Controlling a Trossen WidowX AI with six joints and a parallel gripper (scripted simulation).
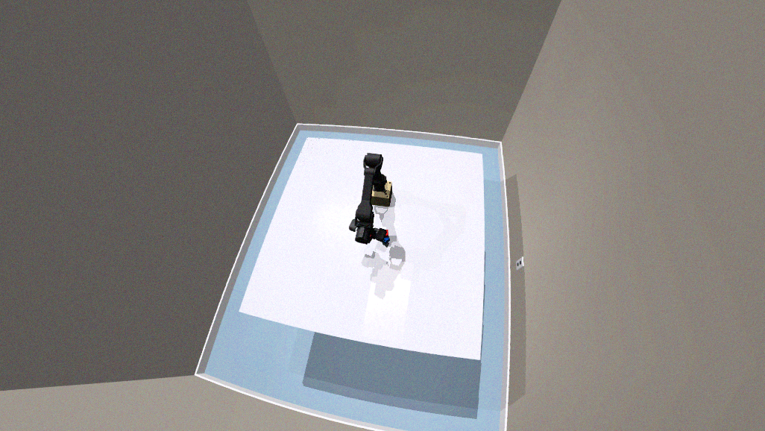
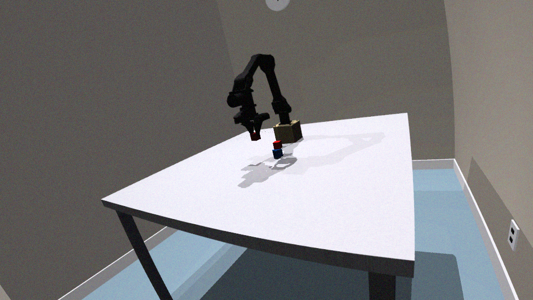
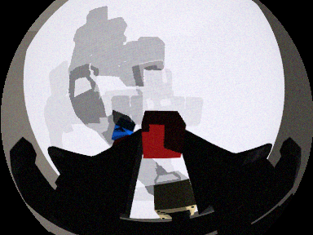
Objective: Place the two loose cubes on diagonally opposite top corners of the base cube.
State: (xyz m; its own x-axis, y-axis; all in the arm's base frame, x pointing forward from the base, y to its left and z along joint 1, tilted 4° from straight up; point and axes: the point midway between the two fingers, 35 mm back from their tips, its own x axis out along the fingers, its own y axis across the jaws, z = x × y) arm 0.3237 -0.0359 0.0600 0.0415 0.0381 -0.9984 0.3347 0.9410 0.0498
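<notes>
The blue cube lies 30 mm behind my gripper tip, 80 mm to the left of it and 100 mm below it.
</notes>
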